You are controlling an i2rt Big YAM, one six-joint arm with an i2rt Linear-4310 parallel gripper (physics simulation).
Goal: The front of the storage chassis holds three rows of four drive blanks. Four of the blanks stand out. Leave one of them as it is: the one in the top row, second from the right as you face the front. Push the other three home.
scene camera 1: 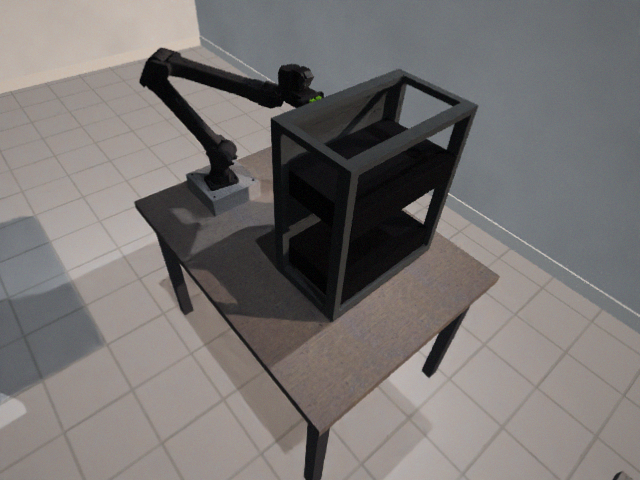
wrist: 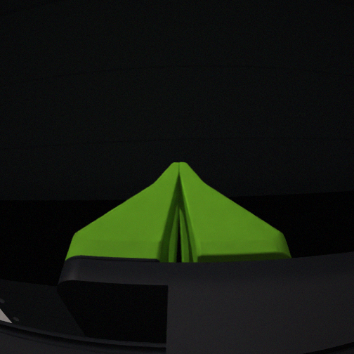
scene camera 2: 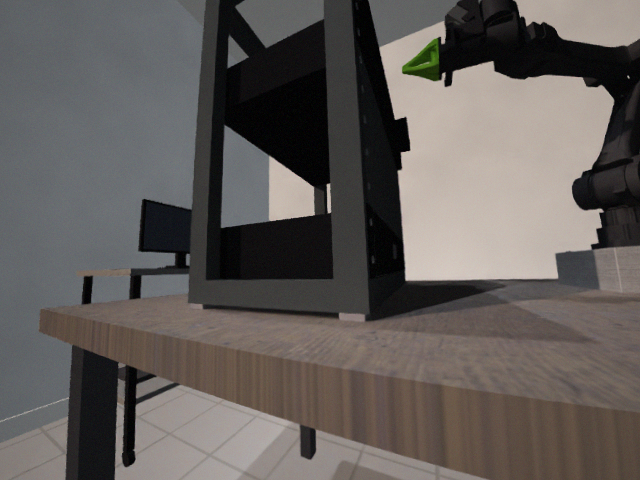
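Where they show: gripper, fingertip midpoint: [scene camera 2: 402, 70]; arm's base, link origin: [scene camera 1: 221, 181] [scene camera 2: 630, 248].
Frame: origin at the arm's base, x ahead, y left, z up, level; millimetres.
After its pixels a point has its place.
Observation:
The dark storage chassis sits in an upright grey frame [scene camera 1: 341, 217] {z 376, x 742, y 49 mm} [scene camera 2: 348, 155] {z 112, x 397, y 500 mm} on the table. Its front faces the arm and is turned away from scene camera 1. In scene camera 2 a dark block [scene camera 2: 402, 135] {z 279, x 395, y 217 mm}, probably one or more blanks standing out, juts from the front edge; its row and column cannot be told. My gripper [scene camera 2: 404, 69] {z 415, x 375, y 251 mm} [wrist: 178, 174] is shut and empty, its green fingertips pointing at the chassis front. In scene camera 2 it is higher than the jutting block, with a visible gap to the front. The wrist view is too dark to tell the single blanks apart.
The arm's pale base block [scene camera 1: 222, 193] {z -1, x 74, y -28 mm} [scene camera 2: 578, 268] {z -39, x 89, y 17 mm} stands on the wooden table [scene camera 1: 382, 330] {z -79, x 858, y 176 mm} [scene camera 2: 258, 341] {z -79, x 435, y 602 mm}, on the chassis's front side. The frame's posts and top rails border the chassis. A desk with a monitor [scene camera 2: 165, 227] stands beyond the table in scene camera 2.

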